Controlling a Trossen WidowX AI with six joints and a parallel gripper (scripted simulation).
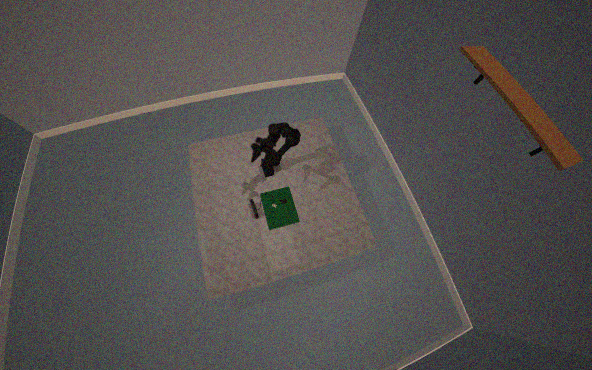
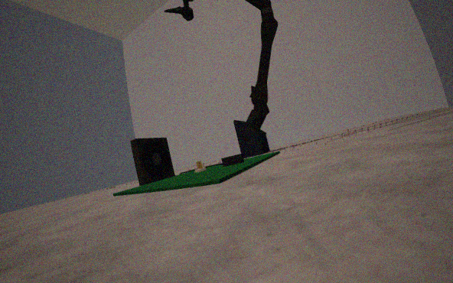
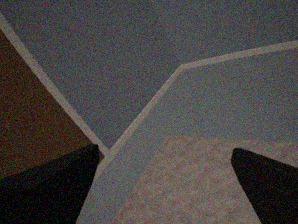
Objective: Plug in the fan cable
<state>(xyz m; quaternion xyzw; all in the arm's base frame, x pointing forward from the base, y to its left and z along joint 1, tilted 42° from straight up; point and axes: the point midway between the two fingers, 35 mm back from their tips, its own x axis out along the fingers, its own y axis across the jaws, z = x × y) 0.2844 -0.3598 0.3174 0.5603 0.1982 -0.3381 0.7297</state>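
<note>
The fan plug lies 40 mm ahead of my gripper tip, 160 mm to the left of it and 580 mm below it. Also, from my gripper tip: green board: 80 mm ahead, 110 mm to the left, 610 mm below; black fan: 70 mm ahead, 70 mm to the right, 540 mm below; four-pin fan header: 60 mm ahead, 70 mm to the left, 600 mm below.
</note>
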